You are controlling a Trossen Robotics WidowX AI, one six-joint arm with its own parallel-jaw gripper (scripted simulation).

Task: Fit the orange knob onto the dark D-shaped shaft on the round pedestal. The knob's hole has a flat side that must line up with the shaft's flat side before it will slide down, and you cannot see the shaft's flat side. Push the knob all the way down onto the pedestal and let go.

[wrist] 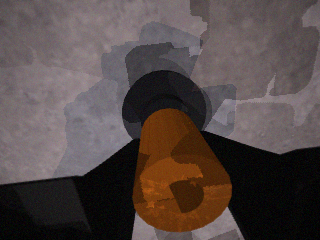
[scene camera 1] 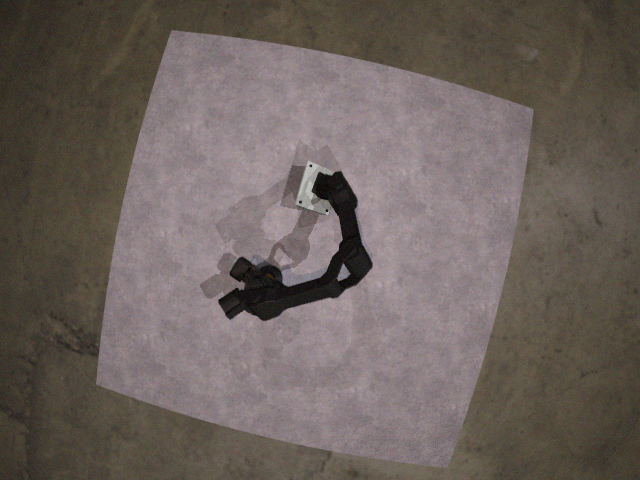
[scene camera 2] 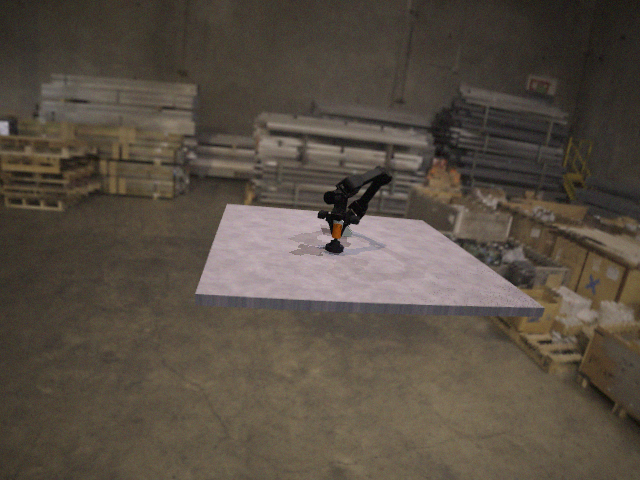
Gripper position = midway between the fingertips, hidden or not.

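My gripper (wrist: 169, 140) is holding an orange knob (wrist: 179, 181).
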